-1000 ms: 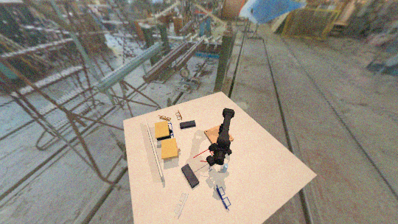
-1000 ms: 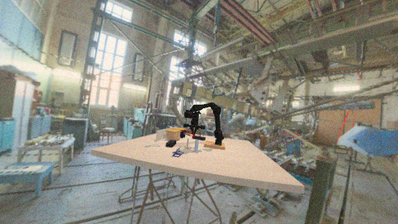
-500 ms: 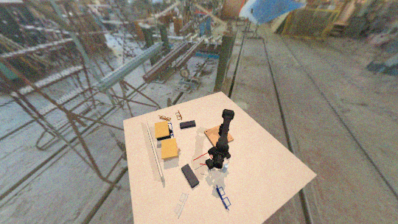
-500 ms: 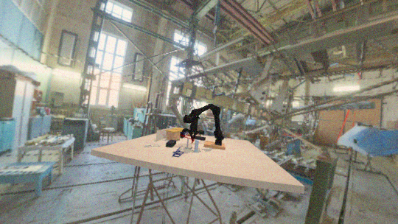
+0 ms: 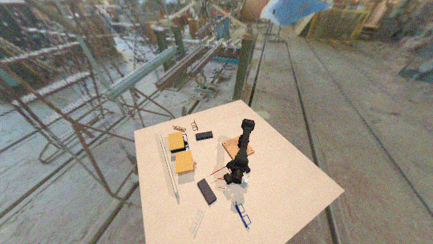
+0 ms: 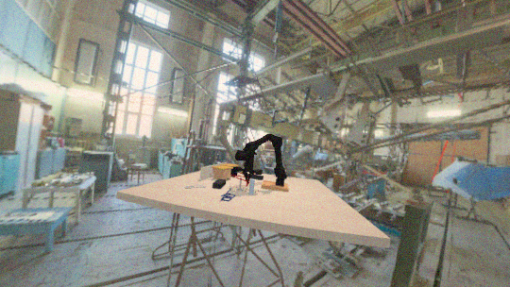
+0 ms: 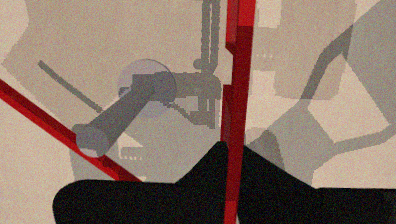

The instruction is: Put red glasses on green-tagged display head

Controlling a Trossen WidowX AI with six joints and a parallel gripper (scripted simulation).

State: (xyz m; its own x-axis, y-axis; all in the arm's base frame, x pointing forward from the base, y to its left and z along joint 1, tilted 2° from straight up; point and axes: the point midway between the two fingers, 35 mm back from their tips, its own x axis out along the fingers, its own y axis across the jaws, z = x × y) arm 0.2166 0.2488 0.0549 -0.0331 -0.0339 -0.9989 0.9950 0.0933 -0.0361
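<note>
The post lies 5 cm ahead of my gripper tip, 3 cm below it and 1 cm to the right of it. Also, from my gripper tip: long white bar 42 cm ahead, 36 cm to the right; then pale blue piece 5 cm to the left, 5 cm behind, 1 cm below.
</note>
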